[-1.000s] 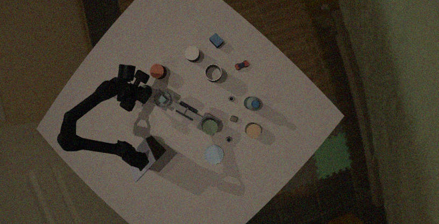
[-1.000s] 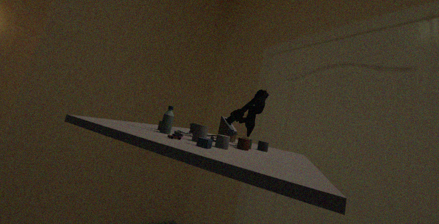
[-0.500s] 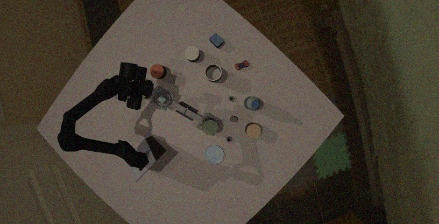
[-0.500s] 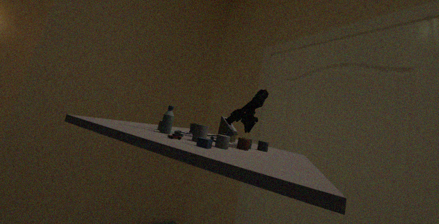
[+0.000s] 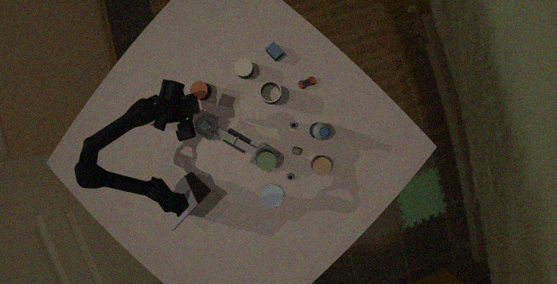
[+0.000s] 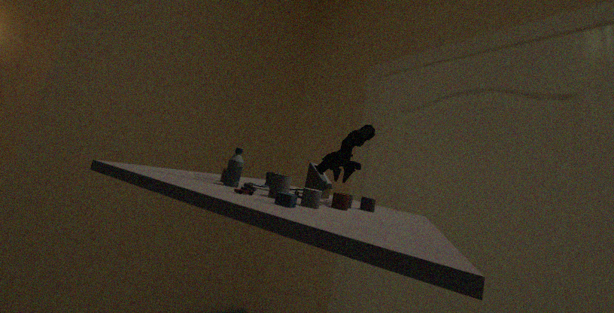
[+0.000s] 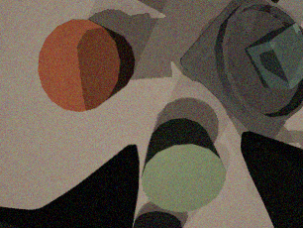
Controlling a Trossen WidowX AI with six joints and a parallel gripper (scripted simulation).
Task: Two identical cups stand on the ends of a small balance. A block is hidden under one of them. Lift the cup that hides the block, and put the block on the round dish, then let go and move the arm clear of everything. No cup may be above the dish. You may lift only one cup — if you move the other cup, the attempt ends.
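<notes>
Now: the teal block 80 mm to the right of my gripper tip and 30 mm below it. From my gripper tip the other things lie so: orange cylinder (90 mm ahead, 40 mm to the left, 80 mm below); dark cylinder (130 mm behind, 140 mm to the left, 80 mm below); balance beam (30 mm ahead, 190 mm to the right, 70 mm below).
</notes>
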